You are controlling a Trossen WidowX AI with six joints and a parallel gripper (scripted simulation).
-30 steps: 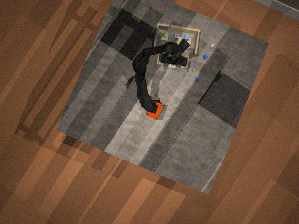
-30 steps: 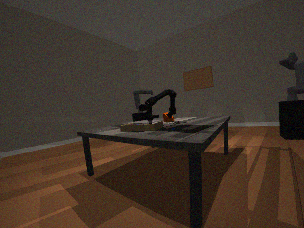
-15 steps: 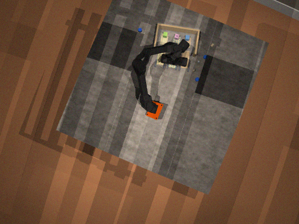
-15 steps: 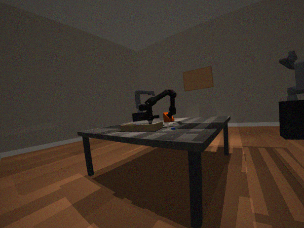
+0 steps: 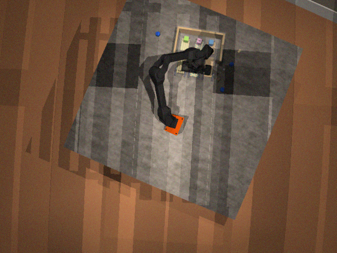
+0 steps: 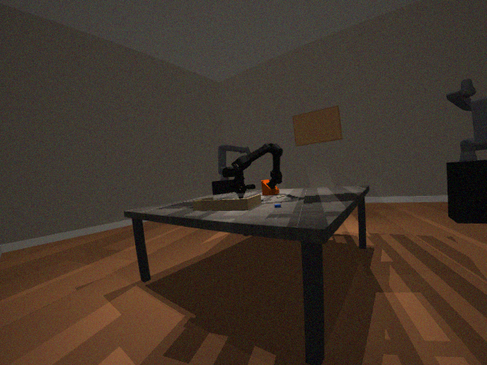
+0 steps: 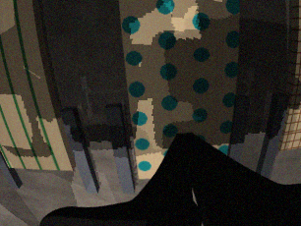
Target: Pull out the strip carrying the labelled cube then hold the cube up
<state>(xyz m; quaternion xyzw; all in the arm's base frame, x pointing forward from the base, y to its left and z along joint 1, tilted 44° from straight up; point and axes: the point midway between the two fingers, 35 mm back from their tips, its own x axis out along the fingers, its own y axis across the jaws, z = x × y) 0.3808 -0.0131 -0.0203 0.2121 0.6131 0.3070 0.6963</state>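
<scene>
Now: the pink cube marked k 21 cm ahead of my gripper tip, 4 cm to the left of it and 2 cm above it. Round my gripper tip: tan gridded strip: 7 cm ahead, 8 cm to the right.
</scene>
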